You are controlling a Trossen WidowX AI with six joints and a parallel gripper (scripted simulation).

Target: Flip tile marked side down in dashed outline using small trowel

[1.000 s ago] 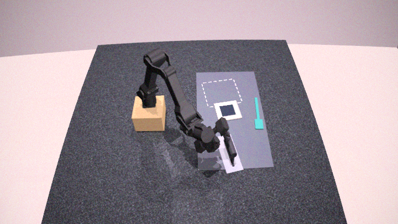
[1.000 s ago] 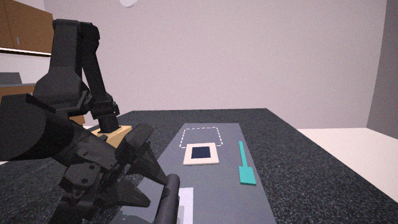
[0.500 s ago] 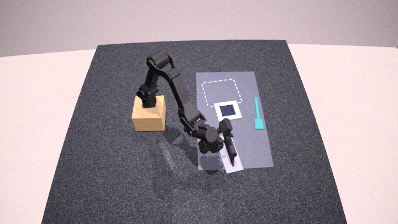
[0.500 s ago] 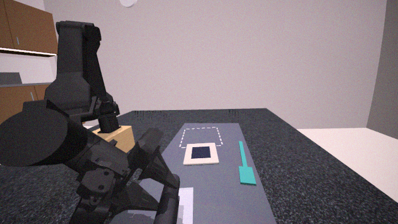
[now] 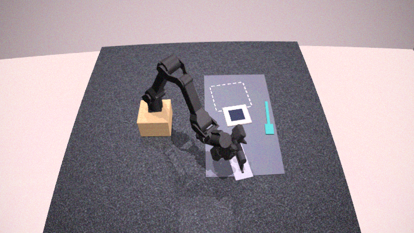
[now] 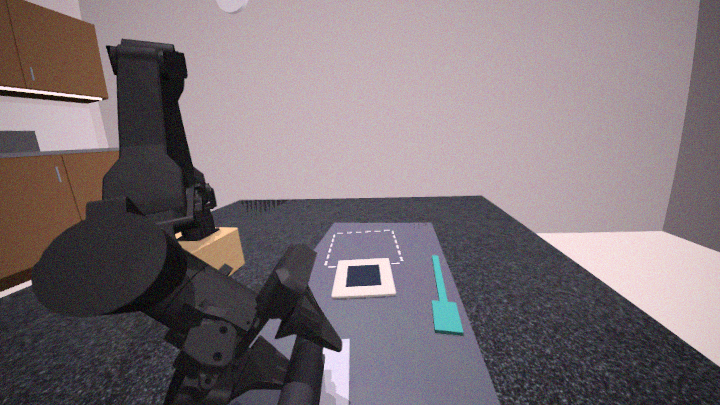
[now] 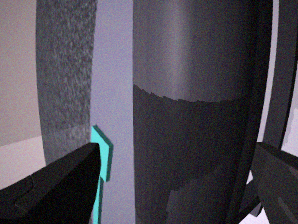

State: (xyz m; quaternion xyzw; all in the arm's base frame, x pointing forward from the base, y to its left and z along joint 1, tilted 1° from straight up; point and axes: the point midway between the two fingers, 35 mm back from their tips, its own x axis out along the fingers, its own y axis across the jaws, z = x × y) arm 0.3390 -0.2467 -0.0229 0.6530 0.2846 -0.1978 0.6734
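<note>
Now: gripper tip 21 cm to the right of the grey mat, 8 cm above it and 3 cm short of it. Round my gripper tip: teal trowel 18 cm to the left, 17 cm ahead, 6 cm below; then tile 23 cm to the left, 6 cm below, 2 cm ahead.
</note>
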